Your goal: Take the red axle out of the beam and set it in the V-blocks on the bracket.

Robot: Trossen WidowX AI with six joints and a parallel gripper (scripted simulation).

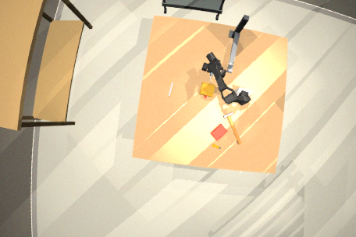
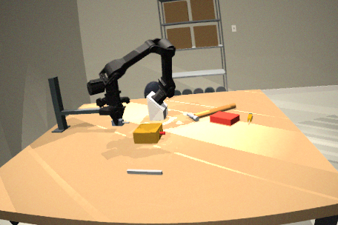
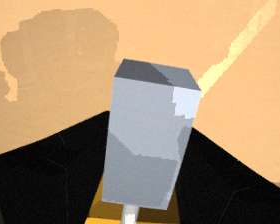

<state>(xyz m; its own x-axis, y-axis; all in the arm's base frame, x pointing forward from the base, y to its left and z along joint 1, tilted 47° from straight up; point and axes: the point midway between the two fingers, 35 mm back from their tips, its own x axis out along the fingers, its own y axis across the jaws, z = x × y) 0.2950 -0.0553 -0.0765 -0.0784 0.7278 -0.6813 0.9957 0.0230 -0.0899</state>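
My gripper tip is now 10 mm past the yellow beam, 130 mm to the right of it and 40 mm above it. From my gripper tip the other things lie so: grey block 20 mm to the left, 10 mm above; then red block 200 mm behind, 450 mm to the left, 50 mm below; then thin grey bar 290 mm ahead, 220 mm to the left, 60 mm below.
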